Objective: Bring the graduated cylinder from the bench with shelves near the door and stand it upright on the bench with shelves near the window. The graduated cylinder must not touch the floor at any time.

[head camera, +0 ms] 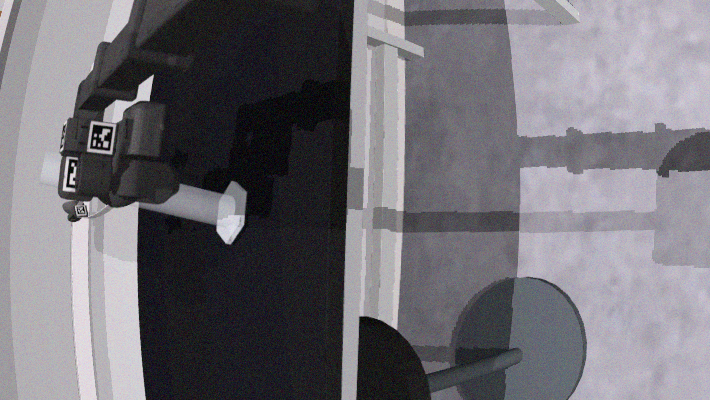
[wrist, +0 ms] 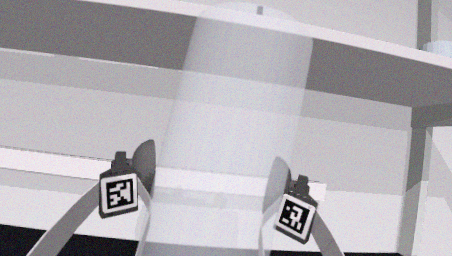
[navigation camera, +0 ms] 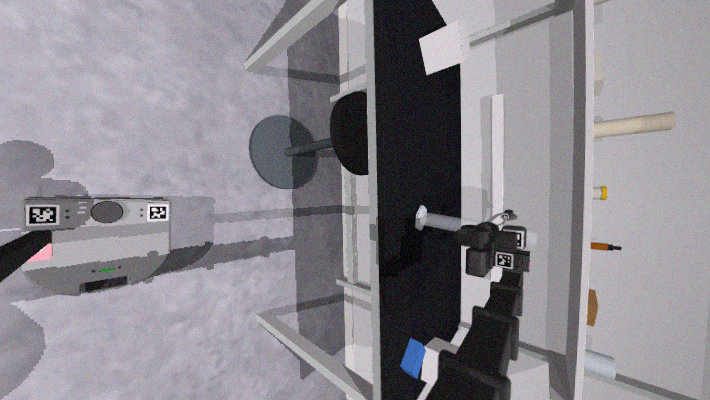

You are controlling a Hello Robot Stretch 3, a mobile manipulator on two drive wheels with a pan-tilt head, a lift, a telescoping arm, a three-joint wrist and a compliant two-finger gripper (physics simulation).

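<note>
The graduated cylinder is tall, pale and translucent, with a wide faceted foot. It looks upright, its foot on the black bench top of a bench with shelves; which of the two benches it is, I cannot tell. My gripper is around the cylinder's upper part. In the wrist view the two finger pads lie against its left and right sides, so it is shut on the cylinder. The wrist hides part of the cylinder and one finger in the head and navigation views.
A stool stands at the bench front. A white box and a blue block sit on the bench. A shelf runs behind, with a yellow-capped bottle and an orange pen beyond its edge.
</note>
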